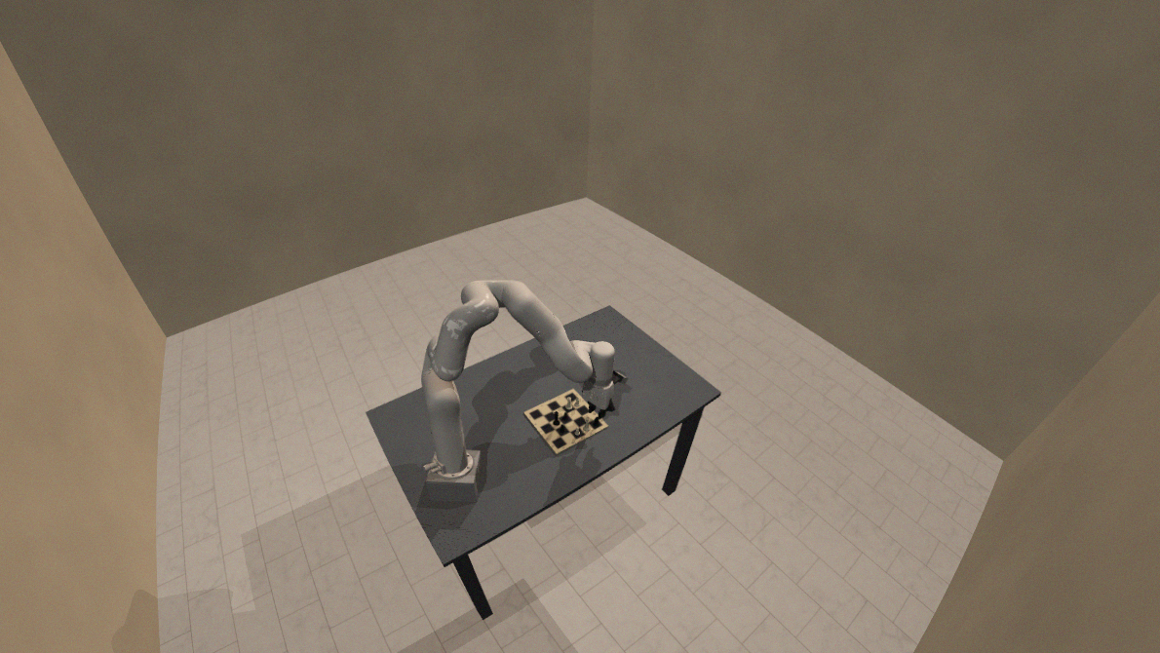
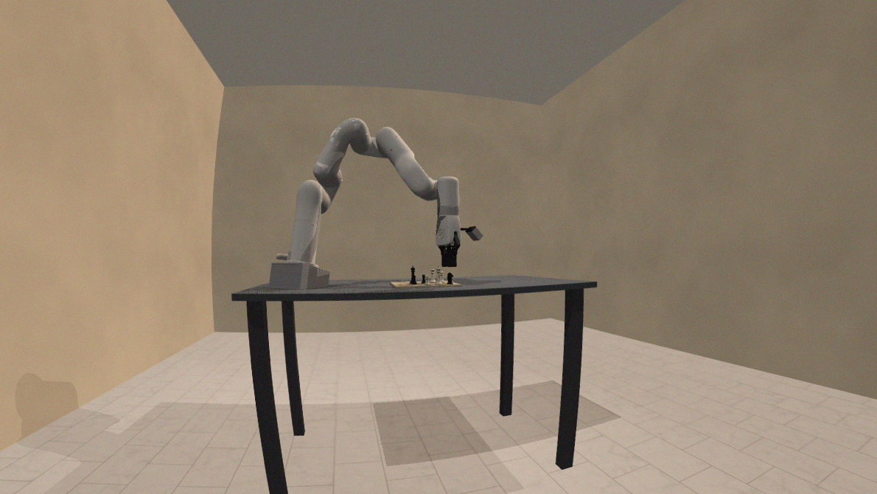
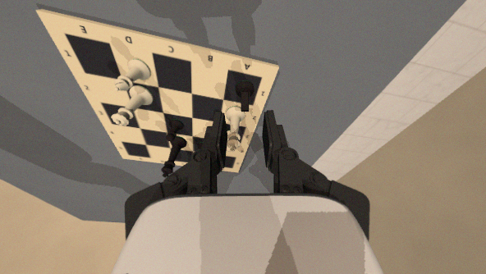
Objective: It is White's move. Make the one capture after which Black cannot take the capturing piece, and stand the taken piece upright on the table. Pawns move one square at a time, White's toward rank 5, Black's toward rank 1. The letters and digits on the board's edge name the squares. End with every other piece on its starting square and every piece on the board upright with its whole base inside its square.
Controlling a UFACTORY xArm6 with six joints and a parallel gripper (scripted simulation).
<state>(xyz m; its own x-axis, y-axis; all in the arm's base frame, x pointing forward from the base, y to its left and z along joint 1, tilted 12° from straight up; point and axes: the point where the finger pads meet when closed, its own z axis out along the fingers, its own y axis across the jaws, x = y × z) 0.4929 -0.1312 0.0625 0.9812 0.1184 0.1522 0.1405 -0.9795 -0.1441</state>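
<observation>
Right now my hand is 5 cm above the white bishop, 4 cm past it and 1 cm to the right of it. Also, from my hand: chessboard: 9 cm to the left, 8 cm below, 7 cm behind; then white pawn: 8 cm behind, 7 cm below, 1 cm to the left.
</observation>
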